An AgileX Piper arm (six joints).
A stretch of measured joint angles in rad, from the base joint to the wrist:
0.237, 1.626, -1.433, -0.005, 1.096, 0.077
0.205, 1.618, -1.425, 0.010, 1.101, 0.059
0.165, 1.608, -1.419, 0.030, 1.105, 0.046
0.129, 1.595, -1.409, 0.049, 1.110, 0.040
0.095, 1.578, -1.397, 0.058, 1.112, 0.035
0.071, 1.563, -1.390, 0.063, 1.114, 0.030
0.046, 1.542, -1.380, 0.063, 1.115, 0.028
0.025, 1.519, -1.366, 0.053, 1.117, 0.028
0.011, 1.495, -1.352, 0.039, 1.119, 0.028
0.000, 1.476, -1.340, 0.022, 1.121, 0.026
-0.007, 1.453, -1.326, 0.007, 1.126, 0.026
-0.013, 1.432, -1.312, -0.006, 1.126, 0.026
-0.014, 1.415, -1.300, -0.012, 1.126, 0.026
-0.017, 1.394, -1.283, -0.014, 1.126, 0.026
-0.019, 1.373, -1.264, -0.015, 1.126, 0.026
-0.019, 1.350, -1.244, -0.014, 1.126, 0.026
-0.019, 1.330, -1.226, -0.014, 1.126, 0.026
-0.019, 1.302, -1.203, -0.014, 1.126, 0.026
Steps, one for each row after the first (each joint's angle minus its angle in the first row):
-0.032, -0.008, 0.008, 0.015, 0.005, -0.018
-0.072, -0.018, 0.014, 0.035, 0.009, -0.031
-0.108, -0.031, 0.024, 0.054, 0.014, -0.037
-0.142, -0.048, 0.036, 0.063, 0.016, -0.042
-0.166, -0.063, 0.043, 0.068, 0.018, -0.047
-0.191, -0.084, 0.053, 0.068, 0.019, -0.049
-0.212, -0.107, 0.067, 0.058, 0.021, -0.049
-0.226, -0.131, 0.081, 0.044, 0.023, -0.049
-0.237, -0.150, 0.093, 0.027, 0.025, -0.051
-0.244, -0.173, 0.107, 0.012, 0.030, -0.051
-0.250, -0.194, 0.121, -0.001, 0.030, -0.051
-0.251, -0.211, 0.133, -0.007, 0.030, -0.051
-0.254, -0.232, 0.150, -0.009, 0.030, -0.051
-0.256, -0.253, 0.169, -0.010, 0.030, -0.051
-0.256, -0.276, 0.189, -0.009, 0.030, -0.051
-0.256, -0.296, 0.207, -0.009, 0.030, -0.051
-0.256, -0.324, 0.230, -0.009, 0.030, -0.051

